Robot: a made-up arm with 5 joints.
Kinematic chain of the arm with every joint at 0, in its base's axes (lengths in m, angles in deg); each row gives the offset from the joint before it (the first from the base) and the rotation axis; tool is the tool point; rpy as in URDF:
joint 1: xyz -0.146 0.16 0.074 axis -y
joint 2: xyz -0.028 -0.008 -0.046 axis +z
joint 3: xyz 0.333 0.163 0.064 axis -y
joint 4: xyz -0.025 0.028 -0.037 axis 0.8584 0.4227 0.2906
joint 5: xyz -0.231 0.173 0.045 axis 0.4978 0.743 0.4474
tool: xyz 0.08 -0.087 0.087 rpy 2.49 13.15 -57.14
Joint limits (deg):
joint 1: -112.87..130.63
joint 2: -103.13..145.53
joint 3: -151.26..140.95
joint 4: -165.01..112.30
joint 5: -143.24..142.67
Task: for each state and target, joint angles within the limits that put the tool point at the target. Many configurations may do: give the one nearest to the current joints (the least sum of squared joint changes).
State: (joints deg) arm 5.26 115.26 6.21 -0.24 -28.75
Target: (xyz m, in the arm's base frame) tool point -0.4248 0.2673 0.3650
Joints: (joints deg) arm -7.82 102.23 -20.12 9.70 -30.55
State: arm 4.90 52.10 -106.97 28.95 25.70
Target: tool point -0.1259 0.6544 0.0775
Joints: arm 1.37 67.17 -137.05 53.88 22.50
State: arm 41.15 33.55 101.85 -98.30 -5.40
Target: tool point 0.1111 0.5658 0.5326
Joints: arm 57.25 10.85 110.98 -108.86 -20.74
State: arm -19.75 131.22 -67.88 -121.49 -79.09
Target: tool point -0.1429 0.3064 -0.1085
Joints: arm -4.63 132.35 -57.26 -165.01 -122.58
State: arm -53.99 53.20 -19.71 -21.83 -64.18
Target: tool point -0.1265 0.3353 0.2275
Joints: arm -54.51 33.00 25.59 24.71 -44.25
